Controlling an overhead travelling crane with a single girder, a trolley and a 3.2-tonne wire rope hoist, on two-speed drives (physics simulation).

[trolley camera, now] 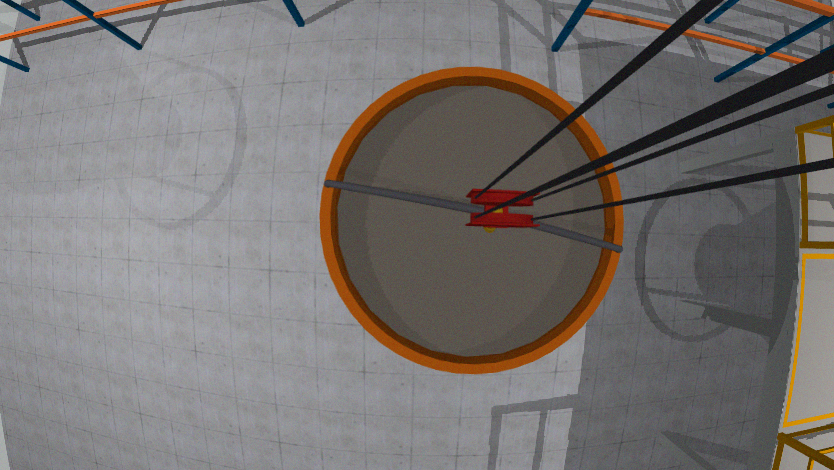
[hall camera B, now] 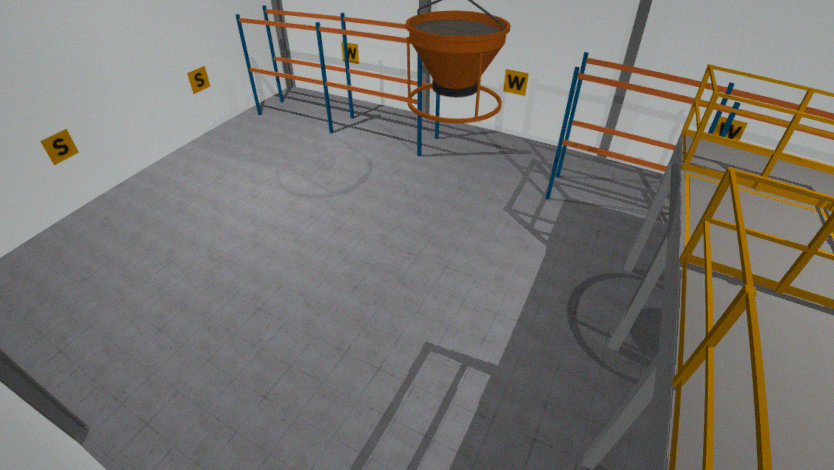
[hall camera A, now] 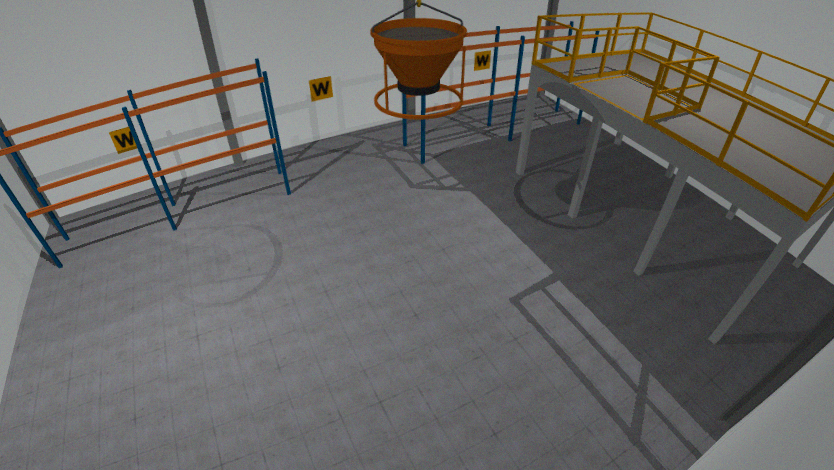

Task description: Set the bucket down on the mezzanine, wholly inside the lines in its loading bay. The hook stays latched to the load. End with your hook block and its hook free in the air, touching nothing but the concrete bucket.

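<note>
The orange concrete bucket (hall camera A: pixel 417 61) (hall camera B: pixel 456 67) (trolley camera: pixel 327 221) hangs upright in the air, filled with grey material, to the left of the mezzanine (hall camera A: pixel 776 140) (hall camera B: pixel 799 361) (trolley camera: pixel 817 338) and apart from it. My hook (hall camera A: pixel 419 3) (trolley camera: pixel 490 229) is shut on the bucket's bail, below the red hook block (trolley camera: pixel 501 220). The block lies above the top edge of both hall views. Yellow lines of the loading bay (hall camera A: pixel 609 103) (hall camera B: pixel 686 216) (trolley camera: pixel 794 338) show on the deck at its near edge, between railings. Whether the bucket's foot ring is above deck height, I cannot tell.
Yellow railings (hall camera A: pixel 734 134) (hall camera B: pixel 706 262) stand along the deck edge on both sides of the bay. Blue and orange racks (hall camera A: pixel 266 137) (hall camera B: pixel 323 78) stand along the far wall, one behind the bucket in each hall view. Grey columns (hall camera A: pixel 659 221) carry the deck.
</note>
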